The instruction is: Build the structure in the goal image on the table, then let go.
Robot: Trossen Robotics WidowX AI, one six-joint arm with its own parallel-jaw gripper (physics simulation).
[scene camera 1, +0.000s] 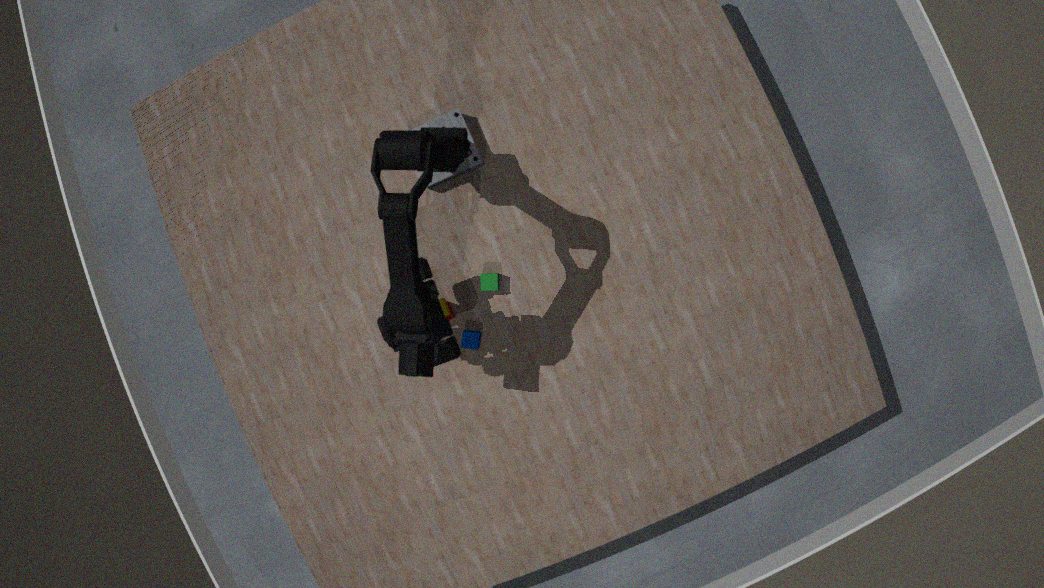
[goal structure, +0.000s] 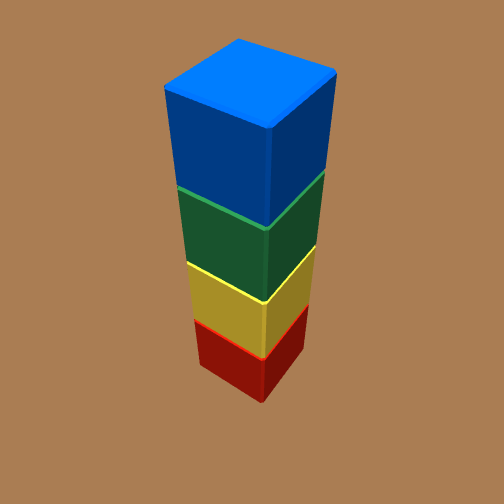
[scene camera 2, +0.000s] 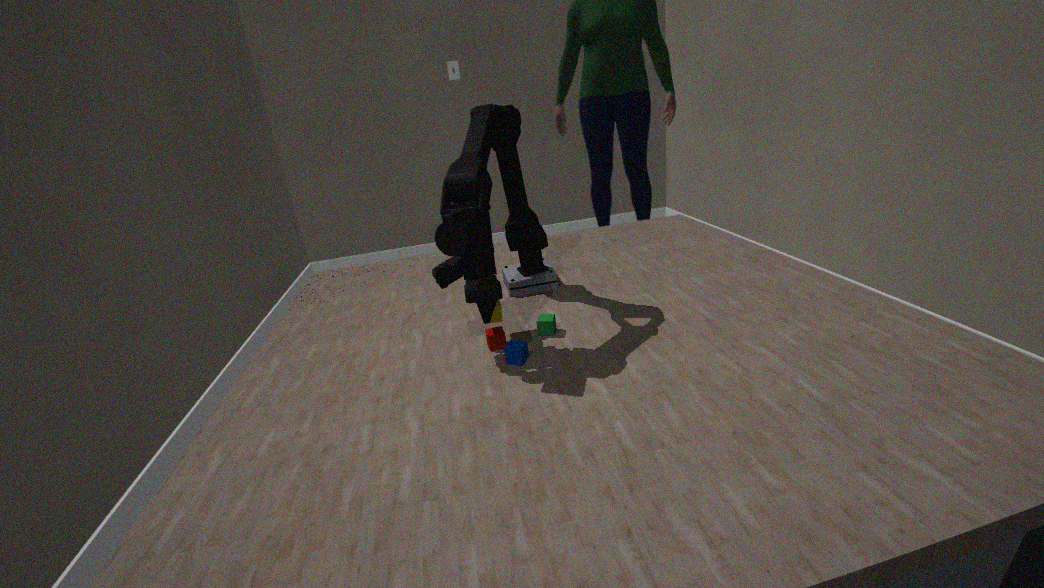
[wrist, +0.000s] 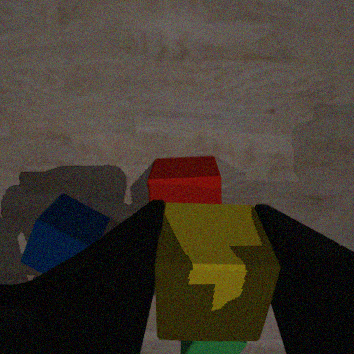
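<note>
My gripper (wrist: 208, 213) is shut on a yellow block (wrist: 210, 300) (scene camera 2: 496, 312) (scene camera 1: 444, 308) and holds it above the table, tilted. A red cube (wrist: 185, 190) (scene camera 2: 496, 338) (scene camera 1: 450, 314) sits on the table below and just beyond the yellow block; the arm hides part of it in the first scene view. A blue cube (scene camera 1: 471, 339) (scene camera 2: 516, 352) (wrist: 60, 235) lies apart from the red one, turned at an angle, left of the left finger in the wrist view. A green cube (scene camera 1: 489, 281) (scene camera 2: 546, 324) (wrist: 215, 347) stands apart from the others, nearer the arm's base.
The arm's grey base plate (scene camera 1: 445, 120) (scene camera 2: 531, 279) stands on the wood-patterned table (scene camera 1: 657, 438) (scene camera 2: 584, 474). The arm's shadow falls over and around the cubes. A person (scene camera 2: 615, 65) in a green top stands behind the table in the second scene view.
</note>
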